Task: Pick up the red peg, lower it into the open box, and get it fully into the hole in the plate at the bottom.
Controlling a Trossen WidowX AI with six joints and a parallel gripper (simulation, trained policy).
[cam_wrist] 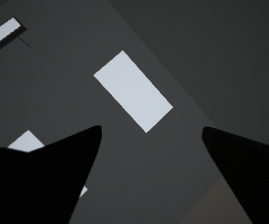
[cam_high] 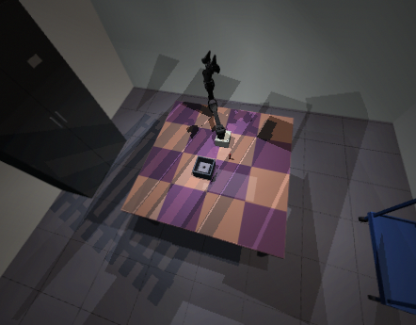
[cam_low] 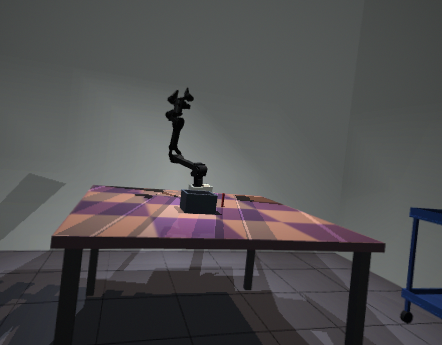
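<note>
Right now the red peg is 44 cm ahead of my gripper tip, 21 cm to the left of it and 70 cm below it. The rest, counted from my gripper tip: dark box (60 cm ahead, 71 cm below); then plate (60 cm ahead, 69 cm below).
</note>
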